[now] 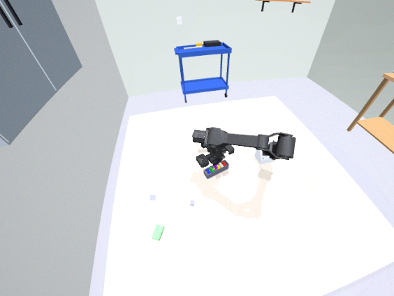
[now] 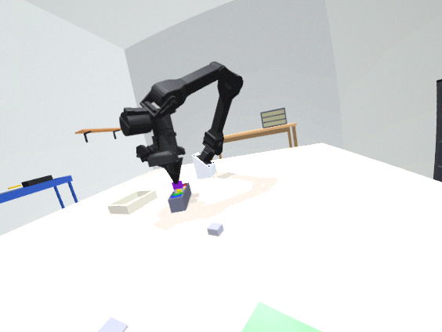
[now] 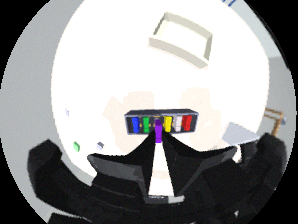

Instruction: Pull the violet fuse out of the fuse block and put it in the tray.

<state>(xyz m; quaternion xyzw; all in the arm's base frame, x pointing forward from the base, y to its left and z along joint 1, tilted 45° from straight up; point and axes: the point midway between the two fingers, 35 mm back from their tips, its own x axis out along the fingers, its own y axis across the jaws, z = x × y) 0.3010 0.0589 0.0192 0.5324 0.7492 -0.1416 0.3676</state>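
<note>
My gripper tip is now 1 cm short of the cream tray, 20 cm to the left of it and 6 cm above it. Also, from my gripper tip: violet fuse 1 cm below; grey cube 13 cm ahead, 17 cm to the left, 6 cm below.
</note>
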